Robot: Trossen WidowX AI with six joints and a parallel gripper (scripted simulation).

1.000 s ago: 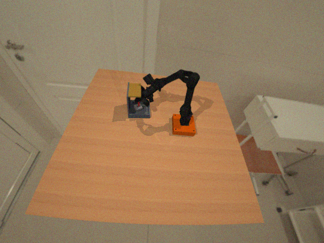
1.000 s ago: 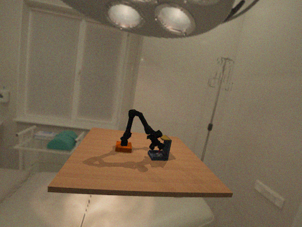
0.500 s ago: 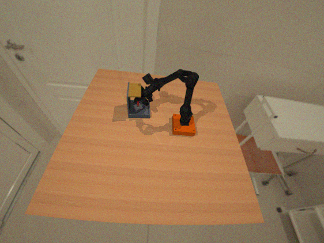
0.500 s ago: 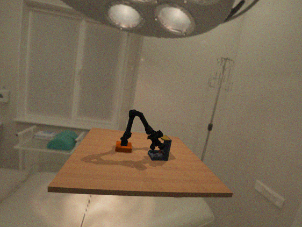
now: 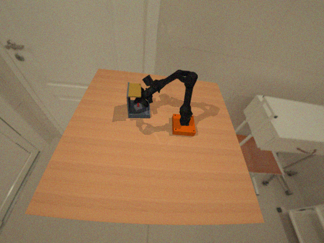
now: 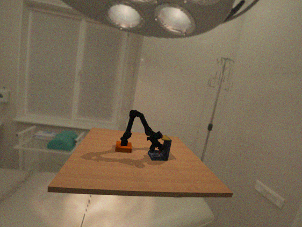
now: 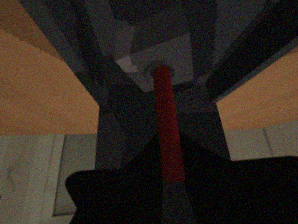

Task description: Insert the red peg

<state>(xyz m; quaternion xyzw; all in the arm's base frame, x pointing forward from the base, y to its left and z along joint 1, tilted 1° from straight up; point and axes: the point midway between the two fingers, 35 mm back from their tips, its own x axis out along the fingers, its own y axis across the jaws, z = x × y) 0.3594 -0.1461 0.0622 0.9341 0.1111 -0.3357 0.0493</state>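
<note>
The yellow roof lies 130 mm above my gripper tip and 10 mm behind it. Also, from my gripper tip: red peg 30 mm behind, 10 mm to the right, 10 mm below.
</note>
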